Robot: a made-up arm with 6 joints. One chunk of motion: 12 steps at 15 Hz.
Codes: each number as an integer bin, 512 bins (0 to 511) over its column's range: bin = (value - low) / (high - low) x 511, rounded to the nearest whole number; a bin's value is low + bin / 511 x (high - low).
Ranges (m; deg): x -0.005..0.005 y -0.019..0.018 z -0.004..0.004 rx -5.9..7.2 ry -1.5..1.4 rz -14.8..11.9
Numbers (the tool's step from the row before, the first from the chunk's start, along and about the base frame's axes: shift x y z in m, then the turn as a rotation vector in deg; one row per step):
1: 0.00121 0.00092 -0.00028 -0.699 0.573 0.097
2: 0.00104 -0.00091 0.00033 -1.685 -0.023 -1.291
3: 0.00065 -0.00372 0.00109 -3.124 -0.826 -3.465
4: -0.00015 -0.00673 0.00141 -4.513 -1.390 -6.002
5: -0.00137 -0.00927 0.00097 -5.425 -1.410 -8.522
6: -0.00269 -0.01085 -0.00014 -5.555 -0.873 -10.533
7: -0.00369 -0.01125 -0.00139 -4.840 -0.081 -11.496
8: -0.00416 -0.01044 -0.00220 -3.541 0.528 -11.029
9: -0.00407 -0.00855 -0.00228 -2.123 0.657 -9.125
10: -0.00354 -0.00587 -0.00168 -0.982 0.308 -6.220
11: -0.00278 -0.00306 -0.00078 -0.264 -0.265 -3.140
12: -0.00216 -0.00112 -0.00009 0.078 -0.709 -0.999
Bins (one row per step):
1: 317 275 238 203 365 285
2: 309 250 277 164 260 259
3: 289 211 325 108 119 217
4: 248 169 346 54 19 168
5: 185 134 317 19 16 120
6: 118 113 247 13 110 82
7: 67 107 167 41 250 63
8: 43 118 115 92 357 72
9: 48 144 110 147 380 109
10: 75 181 148 192 319 164
11: 113 220 206 220 218 223
12: 145 247 250 233 139 264

